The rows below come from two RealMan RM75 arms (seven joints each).
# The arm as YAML. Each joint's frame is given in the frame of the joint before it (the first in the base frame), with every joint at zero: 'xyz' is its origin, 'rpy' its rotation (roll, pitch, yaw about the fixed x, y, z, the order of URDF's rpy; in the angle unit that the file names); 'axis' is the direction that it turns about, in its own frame. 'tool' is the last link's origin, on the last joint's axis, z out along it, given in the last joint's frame.
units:
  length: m
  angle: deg
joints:
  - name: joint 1
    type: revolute
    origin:
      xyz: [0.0, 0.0, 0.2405]
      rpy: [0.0, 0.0, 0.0]
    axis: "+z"
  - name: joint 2
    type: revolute
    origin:
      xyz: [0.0, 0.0, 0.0]
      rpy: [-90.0, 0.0, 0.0]
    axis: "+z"
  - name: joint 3
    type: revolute
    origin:
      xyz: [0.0, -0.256, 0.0]
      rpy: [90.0, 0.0, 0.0]
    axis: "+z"
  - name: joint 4
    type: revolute
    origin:
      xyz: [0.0, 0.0, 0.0]
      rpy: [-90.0, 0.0, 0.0]
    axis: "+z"
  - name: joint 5
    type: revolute
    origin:
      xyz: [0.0, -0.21, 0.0]
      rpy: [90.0, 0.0, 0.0]
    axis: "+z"
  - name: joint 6
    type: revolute
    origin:
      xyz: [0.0, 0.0, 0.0]
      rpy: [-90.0, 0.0, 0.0]
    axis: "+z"
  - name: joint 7
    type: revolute
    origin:
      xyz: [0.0, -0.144, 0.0]
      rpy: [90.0, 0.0, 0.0]
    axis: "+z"
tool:
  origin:
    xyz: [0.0, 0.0, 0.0]
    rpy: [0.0, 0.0, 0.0]
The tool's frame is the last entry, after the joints.
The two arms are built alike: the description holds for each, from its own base.
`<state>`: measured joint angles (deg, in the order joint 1, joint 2, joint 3, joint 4, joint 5, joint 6, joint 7); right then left.
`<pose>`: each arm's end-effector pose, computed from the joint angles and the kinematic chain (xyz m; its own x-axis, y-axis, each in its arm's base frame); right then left.
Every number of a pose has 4 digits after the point.
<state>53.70 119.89 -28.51 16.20 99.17 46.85 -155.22 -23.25 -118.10 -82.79 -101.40 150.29 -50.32 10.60</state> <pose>0.2066 0.3787 -0.1333 0.8017 -0.2653 -0.5356 -0.5439 -0.6954 -0.4697 -0.0743 0.3645 0.0206 0.8439 0.3230 0.4284 0.5338 -0.5860 -0.6096</pose>
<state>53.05 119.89 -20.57 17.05 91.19 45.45 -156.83 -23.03 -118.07 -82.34 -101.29 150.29 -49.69 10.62</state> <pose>0.2012 0.3751 -0.1392 0.8078 -0.2572 -0.5304 -0.5308 -0.7085 -0.4649 -0.0744 0.3640 0.0192 0.8445 0.3193 0.4300 0.5324 -0.5878 -0.6091</pose>
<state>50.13 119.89 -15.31 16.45 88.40 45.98 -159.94 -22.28 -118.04 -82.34 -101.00 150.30 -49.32 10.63</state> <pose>0.2122 0.3725 -0.1343 0.8019 -0.2431 -0.5458 -0.5434 -0.6764 -0.4972 -0.0800 0.3638 0.0191 0.8395 0.3299 0.4318 0.5412 -0.5786 -0.6102</pose>
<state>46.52 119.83 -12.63 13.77 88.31 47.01 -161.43 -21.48 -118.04 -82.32 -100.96 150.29 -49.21 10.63</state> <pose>0.2352 0.3731 -0.1200 0.7928 -0.2384 -0.5610 -0.5714 -0.6112 -0.5477 -0.0850 0.3628 0.0190 0.8346 0.3409 0.4327 0.5494 -0.5708 -0.6102</pose>
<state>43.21 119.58 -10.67 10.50 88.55 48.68 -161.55 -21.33 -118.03 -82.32 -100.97 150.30 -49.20 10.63</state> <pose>0.2589 0.3742 -0.1009 0.7818 -0.2287 -0.5801 -0.5978 -0.5395 -0.5929 -0.0859 0.3626 0.0191 0.8339 0.3427 0.4326 0.5507 -0.5693 -0.6104</pose>
